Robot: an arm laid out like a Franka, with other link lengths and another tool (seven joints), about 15 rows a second.
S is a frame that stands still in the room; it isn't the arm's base.
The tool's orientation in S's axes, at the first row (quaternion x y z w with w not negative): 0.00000, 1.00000, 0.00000, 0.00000
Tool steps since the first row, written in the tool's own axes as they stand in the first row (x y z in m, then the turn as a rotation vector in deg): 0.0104, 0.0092, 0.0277, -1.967, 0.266, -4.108; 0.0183, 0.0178, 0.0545, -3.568, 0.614, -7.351; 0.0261, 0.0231, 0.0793, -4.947, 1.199, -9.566; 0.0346, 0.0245, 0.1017, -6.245, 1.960, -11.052; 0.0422, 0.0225, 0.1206, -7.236, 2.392, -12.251
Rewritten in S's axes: -0.0104, 0.0092, -0.0277, 1.967, 0.266, 4.108; -0.0183, 0.0178, -0.0545, 3.568, 0.614, 7.351; -0.0261, 0.0231, -0.0793, 4.947, 1.199, 9.566; -0.0346, 0.0245, -0.1017, 6.245, 1.960, 11.052; -0.0422, 0.0225, -0.1206, 7.236, 2.392, 12.251
